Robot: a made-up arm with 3 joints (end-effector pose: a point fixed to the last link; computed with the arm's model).
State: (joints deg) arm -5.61 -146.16 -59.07
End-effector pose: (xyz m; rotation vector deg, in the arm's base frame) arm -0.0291 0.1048 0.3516 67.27 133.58 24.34
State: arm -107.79 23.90 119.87
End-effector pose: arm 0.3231 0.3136 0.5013 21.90 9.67 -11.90
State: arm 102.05 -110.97 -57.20
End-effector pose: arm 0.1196 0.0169 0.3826 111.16 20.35 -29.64
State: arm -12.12 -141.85 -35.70
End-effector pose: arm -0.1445 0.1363 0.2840 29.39 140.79 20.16
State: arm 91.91 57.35 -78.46
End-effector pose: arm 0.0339 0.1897 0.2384 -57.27 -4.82 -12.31
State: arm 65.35 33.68 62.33
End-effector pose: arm 0.0059 -0.2933 0.6153 -1.10 -41.55 -123.26
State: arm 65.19 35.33 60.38
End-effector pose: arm 0.0128 -0.2804 0.6248 -1.82 -43.23 -120.82
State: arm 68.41 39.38 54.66
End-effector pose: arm 0.0171 -0.2452 0.6450 -5.72 -47.42 -117.32
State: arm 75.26 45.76 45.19
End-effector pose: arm 0.0246 -0.1866 0.6671 -14.24 -53.02 -112.91
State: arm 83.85 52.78 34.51
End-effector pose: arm 0.0427 -0.1235 0.6758 -26.18 -56.99 -108.55
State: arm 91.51 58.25 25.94
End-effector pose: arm 0.0652 -0.0805 0.6697 -37.28 -57.88 -105.60
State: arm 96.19 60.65 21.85
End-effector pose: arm 0.0772 -0.0656 0.6624 -43.33 -57.14 -105.11
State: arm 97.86 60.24 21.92
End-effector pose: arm 0.0746 -0.0702 0.6616 -44.06 -56.45 -106.78
